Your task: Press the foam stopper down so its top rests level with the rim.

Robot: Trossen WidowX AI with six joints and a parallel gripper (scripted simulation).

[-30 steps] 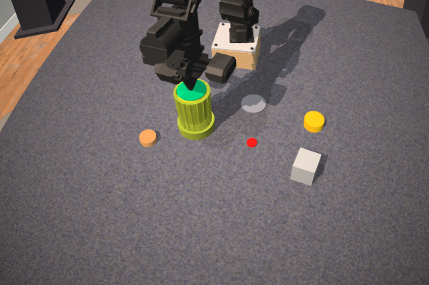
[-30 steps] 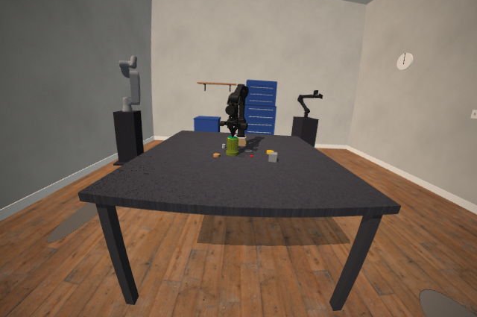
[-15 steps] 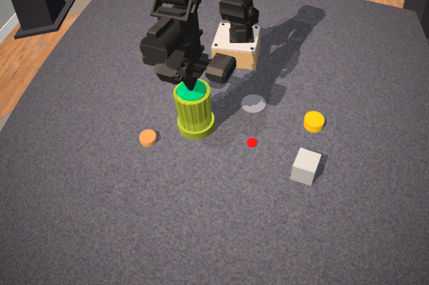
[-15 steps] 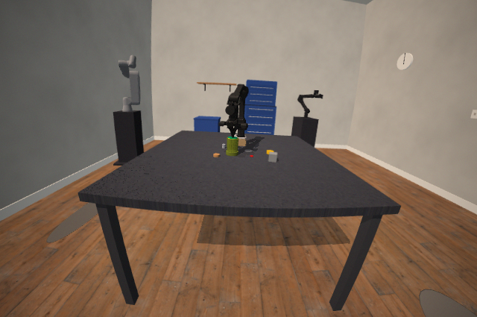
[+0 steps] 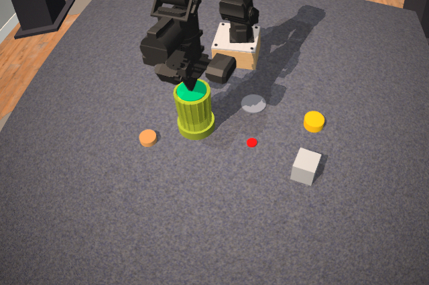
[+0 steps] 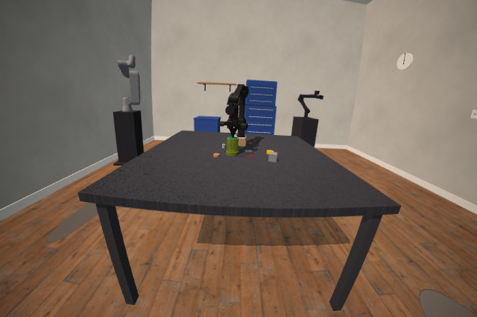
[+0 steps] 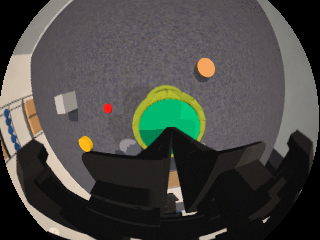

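The green foam stopper is 50 mm below my hand. The rest, counted from my hand: red dot (150 mm below, 120 mm to the left, 60 mm ahead); grey disc (150 mm below, 130 mm to the left, 60 mm behind); orange disc (140 mm below, 110 mm to the right, 40 mm ahead).
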